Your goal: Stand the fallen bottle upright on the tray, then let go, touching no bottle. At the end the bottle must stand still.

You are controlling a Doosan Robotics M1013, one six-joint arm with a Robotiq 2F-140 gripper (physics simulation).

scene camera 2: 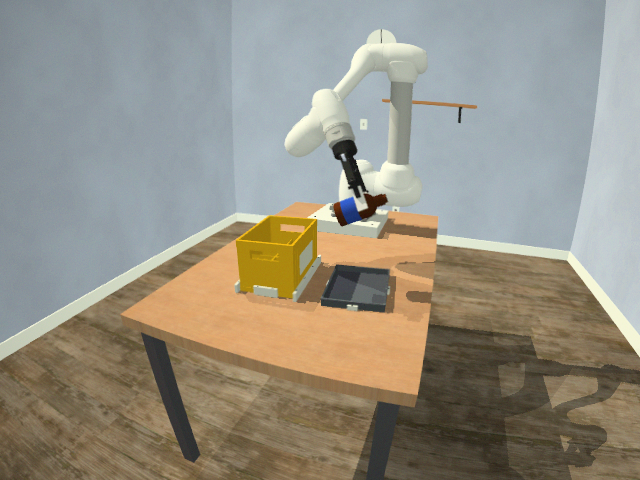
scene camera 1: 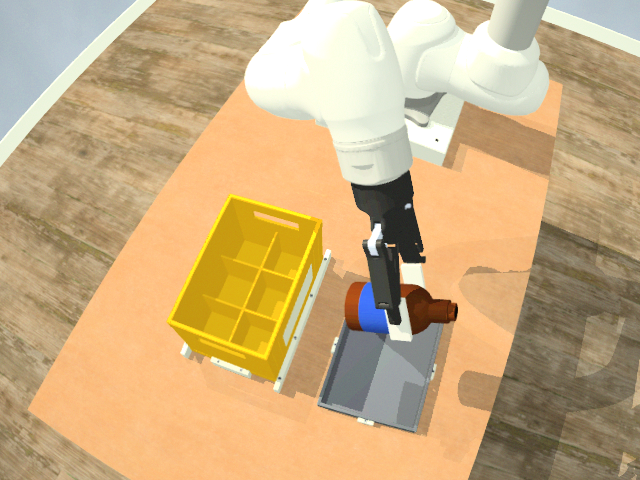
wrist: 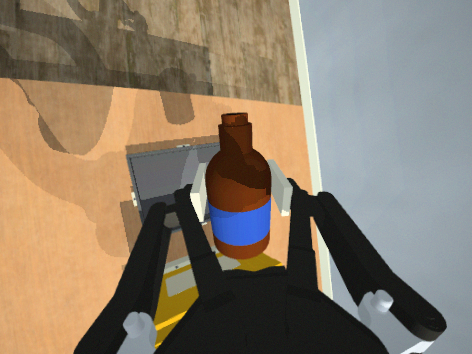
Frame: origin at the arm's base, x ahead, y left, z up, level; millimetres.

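Seen in the pictures: gripper, fingertip midpoint: (scene camera 2: 366, 212) (scene camera 1: 410, 320) (wrist: 237, 172); arm's base, link origin: (scene camera 1: 406, 93).
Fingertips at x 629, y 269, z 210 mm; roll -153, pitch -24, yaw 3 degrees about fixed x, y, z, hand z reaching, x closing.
Offsets run from my fingertips to a thing's top centre. Level surfaces: height alone.
The brown bottle with a blue label {dy -15, dx -5, dz +56 mm} (scene camera 1: 373, 308) (scene camera 2: 349, 210) (wrist: 240, 222) is held in the air, clear of the table. In scene camera 2 it is tilted well over, its neck pointing right and a little up, its base lower left. My gripper (scene camera 1: 407, 305) (scene camera 2: 360, 199) (wrist: 237, 172) is shut on the bottle, with a white pad on each side of its body near the shoulder. The grey tray (scene camera 1: 361, 372) (scene camera 2: 361, 290) (wrist: 160, 175) lies on the table below the bottle's height. In scene camera 1 the bottle covers the tray's far edge.
A yellow crate with compartments {dy -288, dx +25, dz -87 mm} (scene camera 1: 204, 276) (scene camera 2: 266, 274) (wrist: 172, 306) stands left of the tray in both scene views, between white rails. Small white brackets sit at the tray's sides. The robot's white base plate (scene camera 1: 431, 147) (scene camera 2: 351, 225) is at the back of the table {dz -262 mm} (scene camera 1: 170, 227) (scene camera 2: 248, 330).
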